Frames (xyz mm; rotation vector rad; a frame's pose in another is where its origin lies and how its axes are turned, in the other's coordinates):
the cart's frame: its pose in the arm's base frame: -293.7 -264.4 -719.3 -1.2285 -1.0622 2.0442
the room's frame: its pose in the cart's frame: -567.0 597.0 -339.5 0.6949 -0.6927 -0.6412
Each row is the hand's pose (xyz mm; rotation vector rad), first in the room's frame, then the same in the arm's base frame.
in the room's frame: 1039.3 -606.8 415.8 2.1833 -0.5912 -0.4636
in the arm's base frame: 96.6 -149.8 -20.7 1.9036 1.3846 1.3733
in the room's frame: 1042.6 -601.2 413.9 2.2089 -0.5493 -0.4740
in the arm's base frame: 90.5 -148.5 -23.3 1.8703 1.4274 1.3584
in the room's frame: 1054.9 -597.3 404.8 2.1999 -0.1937 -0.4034
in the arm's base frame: 82.0 -135.8 -27.4 1.5210 1.5669 1.4831
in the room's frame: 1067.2 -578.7 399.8 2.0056 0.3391 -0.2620
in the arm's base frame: 60.8 -131.1 -34.4 0.9099 1.6049 1.6903
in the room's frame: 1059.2 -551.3 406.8 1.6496 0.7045 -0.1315
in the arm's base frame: 41.6 -151.3 -43.9 0.3709 1.4144 1.8595
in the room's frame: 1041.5 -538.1 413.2 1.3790 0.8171 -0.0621
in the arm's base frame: 39.6 -172.8 -51.6 0.1146 1.1921 1.9507
